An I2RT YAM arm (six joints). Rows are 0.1 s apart.
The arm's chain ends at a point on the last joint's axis. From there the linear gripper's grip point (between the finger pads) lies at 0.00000 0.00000 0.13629 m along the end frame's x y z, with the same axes.
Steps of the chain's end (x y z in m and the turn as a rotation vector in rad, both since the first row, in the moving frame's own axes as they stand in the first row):
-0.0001, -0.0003, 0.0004, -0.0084, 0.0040, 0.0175
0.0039, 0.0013, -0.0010, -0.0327, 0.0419, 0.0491
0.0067, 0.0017, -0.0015, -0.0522, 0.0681, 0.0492
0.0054, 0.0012, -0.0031, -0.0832, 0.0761, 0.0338
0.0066, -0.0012, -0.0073, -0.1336, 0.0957, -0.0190
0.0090, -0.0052, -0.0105, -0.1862, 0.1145, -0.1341
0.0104, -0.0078, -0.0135, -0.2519, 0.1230, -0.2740
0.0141, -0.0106, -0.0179, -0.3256, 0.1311, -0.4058
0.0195, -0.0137, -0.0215, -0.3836, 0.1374, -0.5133
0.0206, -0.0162, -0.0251, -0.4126, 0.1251, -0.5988
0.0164, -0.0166, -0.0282, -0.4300, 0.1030, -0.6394
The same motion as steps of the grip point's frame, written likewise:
0.0004, 0.0008, 0.0004, -0.0084, 0.0040, 0.0175
0.0095, 0.0059, -0.0012, -0.0327, 0.0419, 0.0491
0.0158, 0.0090, -0.0020, -0.0522, 0.0681, 0.0492
0.0156, 0.0127, -0.0040, -0.0832, 0.0761, 0.0338
0.0198, 0.0168, -0.0091, -0.1336, 0.0957, -0.0190
0.0261, 0.0189, -0.0137, -0.1862, 0.1145, -0.1341
0.0314, 0.0234, -0.0188, -0.2519, 0.1230, -0.2740
0.0399, 0.0281, -0.0261, -0.3256, 0.1311, -0.4058
0.0499, 0.0303, -0.0324, -0.3836, 0.1374, -0.5133
0.0522, 0.0302, -0.0372, -0.4126, 0.1251, -0.5988
0.0469, 0.0320, -0.0409, -0.4300, 0.1030, -0.6394

